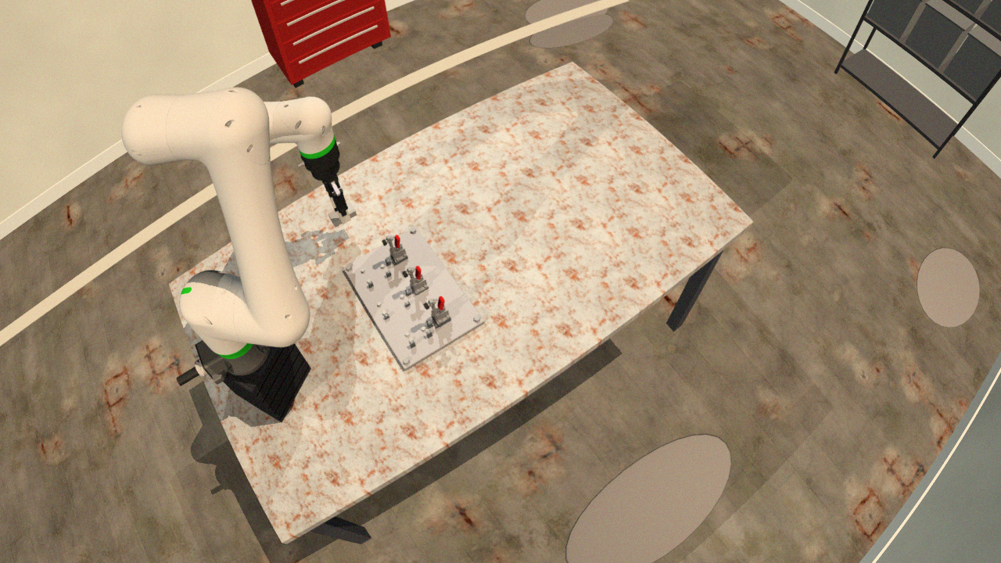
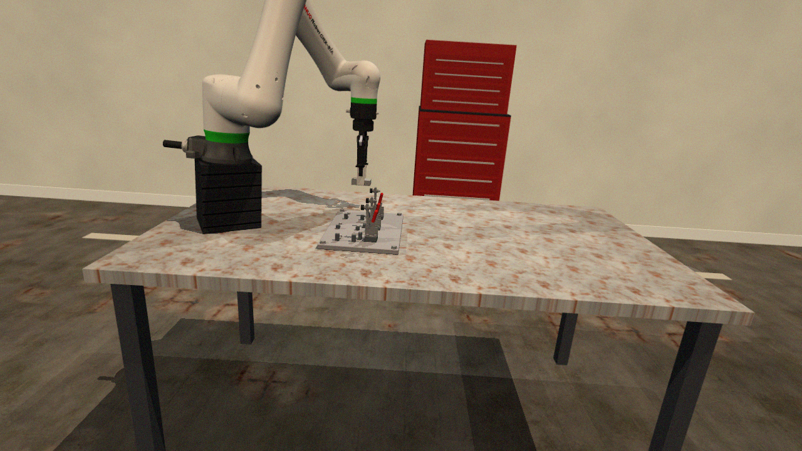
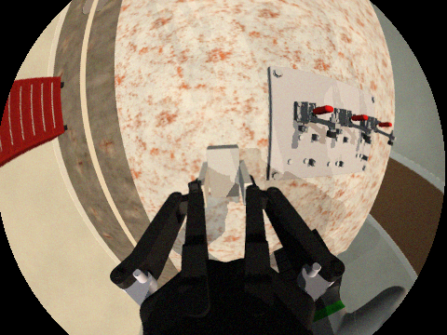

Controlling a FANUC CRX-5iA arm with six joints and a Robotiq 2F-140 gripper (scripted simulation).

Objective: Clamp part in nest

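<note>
Now: the grey block 3 cm below my hand. Also, from my hand: plate 27 cm to the right, 12 cm below, 5 cm ahead.
</note>
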